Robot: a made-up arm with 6 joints.
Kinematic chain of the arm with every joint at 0, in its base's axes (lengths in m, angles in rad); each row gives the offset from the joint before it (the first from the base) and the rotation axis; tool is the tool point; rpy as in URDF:
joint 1: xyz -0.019 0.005 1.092 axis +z
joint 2: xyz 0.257 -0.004 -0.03 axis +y
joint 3: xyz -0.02 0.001 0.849 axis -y
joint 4: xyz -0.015 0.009 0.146 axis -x
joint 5: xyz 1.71 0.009 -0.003 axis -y
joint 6: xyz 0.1 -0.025 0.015 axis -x
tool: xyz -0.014 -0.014 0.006 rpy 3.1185 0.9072 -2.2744
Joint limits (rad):
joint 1: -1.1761..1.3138
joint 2: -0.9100..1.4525
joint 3: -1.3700..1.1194
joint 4: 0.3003..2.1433
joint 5: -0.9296..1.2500
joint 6: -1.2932..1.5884
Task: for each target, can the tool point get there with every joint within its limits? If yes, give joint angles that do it. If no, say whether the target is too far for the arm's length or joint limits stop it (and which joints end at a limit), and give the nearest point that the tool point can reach.
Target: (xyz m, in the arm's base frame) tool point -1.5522 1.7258 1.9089
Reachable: no: joint limits stop it (at a limit: joint 2, joint 3, joint 4, joint 5) | nearest point -0.9421 1.0411 2.9821 | short by 1.412 m
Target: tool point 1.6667 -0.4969 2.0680
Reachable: yes | joints -0.2780 -0.3067 -0.2846 0.8968 -0.1737 -0.8492
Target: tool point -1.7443 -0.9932 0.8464
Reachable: no: joint limits stop it (at a limit: joint 2, joint 3, joint 4) | nearest point -0.4989 -0.2726 0.5281 | short by 1.474 m
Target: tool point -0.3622 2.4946 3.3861
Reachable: no: too far | nearest point 0.3981 1.9169 2.9744 | short by 1.040 m
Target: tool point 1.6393 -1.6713 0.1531
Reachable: yes | joints -0.7898 1.2166 0.3772 0.5934 -0.2294 1.2516
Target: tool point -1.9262 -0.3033 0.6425
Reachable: no: joint limits stop it (at a limit: joint 2, joint 3, joint 4) | nearest point -0.5680 -0.0837 0.5171 | short by 1.382 m
